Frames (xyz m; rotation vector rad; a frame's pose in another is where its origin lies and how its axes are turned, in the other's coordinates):
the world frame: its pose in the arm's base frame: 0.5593 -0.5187 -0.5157 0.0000 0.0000 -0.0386
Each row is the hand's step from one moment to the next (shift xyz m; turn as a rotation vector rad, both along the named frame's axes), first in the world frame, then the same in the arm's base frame.
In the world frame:
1: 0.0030 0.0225 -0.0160 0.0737 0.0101 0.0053
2: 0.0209 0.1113 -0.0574 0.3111 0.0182 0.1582
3: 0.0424 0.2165 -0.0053 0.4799 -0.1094 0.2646
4: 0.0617 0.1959 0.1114 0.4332 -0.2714 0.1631
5: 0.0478 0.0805 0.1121 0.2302 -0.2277 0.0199
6: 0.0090 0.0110 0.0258 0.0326 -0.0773 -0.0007
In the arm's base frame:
1: 0.0039 0.0224 -0.0160 0.0740 0.0072 0.0053
2: 0.0252 0.1104 -0.0574 0.3116 0.0062 0.1582
3: 0.0507 0.2147 -0.0053 0.4753 -0.1278 0.2646
4: 0.0692 0.1934 0.1114 0.4224 -0.2879 0.1631
5: 0.0509 0.0786 0.1121 0.2212 -0.2364 0.0199
6: 0.0094 0.0106 0.0258 0.0296 -0.0785 -0.0007

